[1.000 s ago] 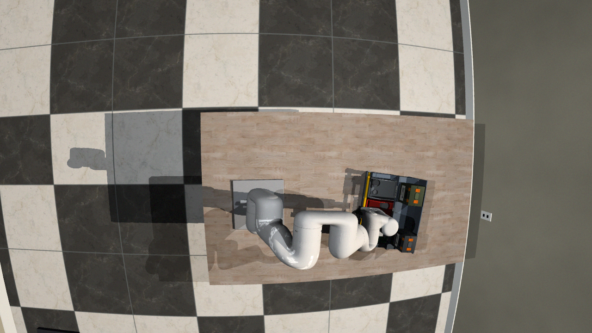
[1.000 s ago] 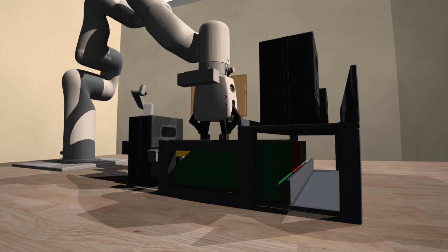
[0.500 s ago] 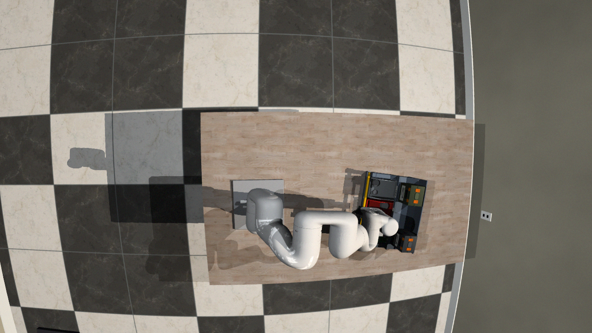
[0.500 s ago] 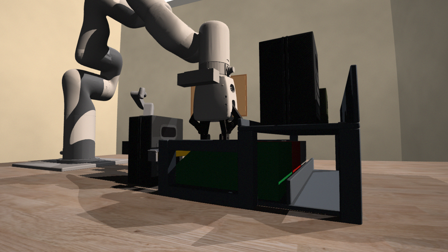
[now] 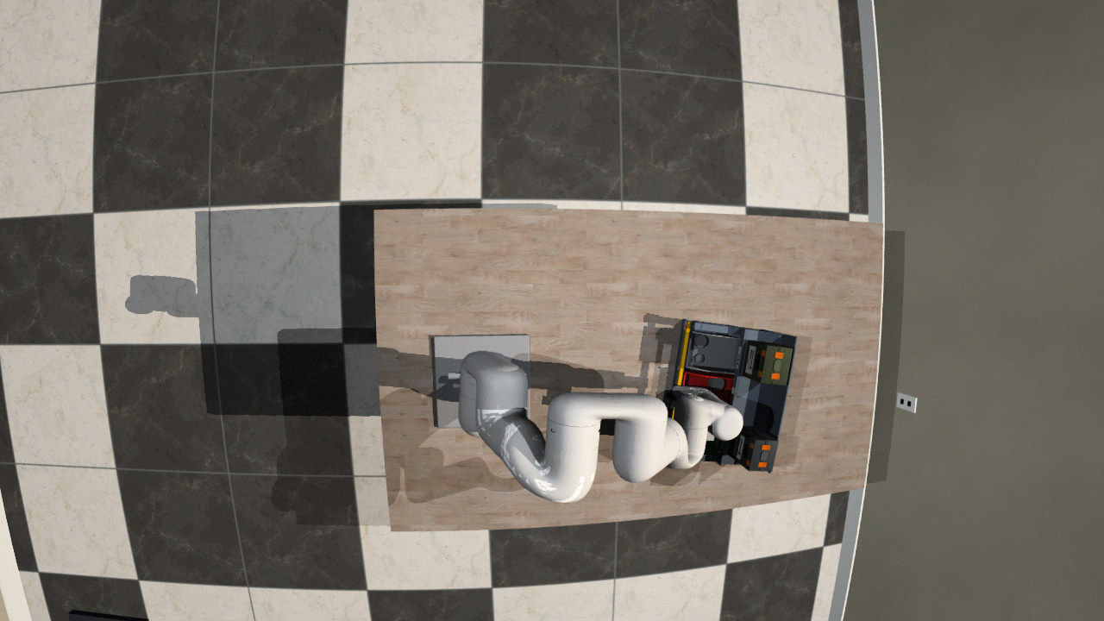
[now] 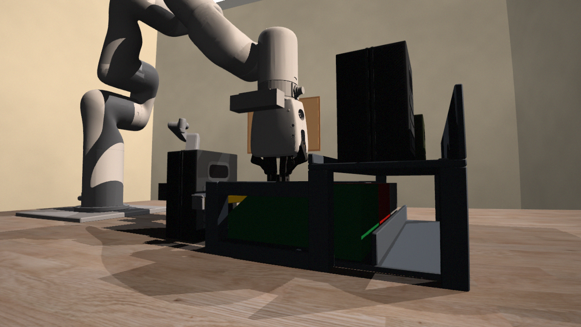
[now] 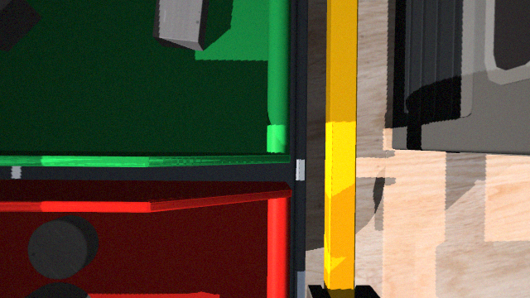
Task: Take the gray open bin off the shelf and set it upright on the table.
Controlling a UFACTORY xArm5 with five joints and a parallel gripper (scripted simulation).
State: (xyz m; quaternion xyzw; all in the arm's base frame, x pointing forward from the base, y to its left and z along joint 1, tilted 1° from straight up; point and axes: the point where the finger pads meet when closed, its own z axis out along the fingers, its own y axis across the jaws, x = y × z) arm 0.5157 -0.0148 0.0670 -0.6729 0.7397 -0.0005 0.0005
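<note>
The yellow bar is 2 cm below my hand. Also, from my hand: red bin (10 cm ahead, 3 cm below, 1 cm to the right); dark box (10 cm to the right, 8 cm behind, 1 cm below); dark shelf (13 cm ahead, 1 cm to the right, 1 cm below).
</note>
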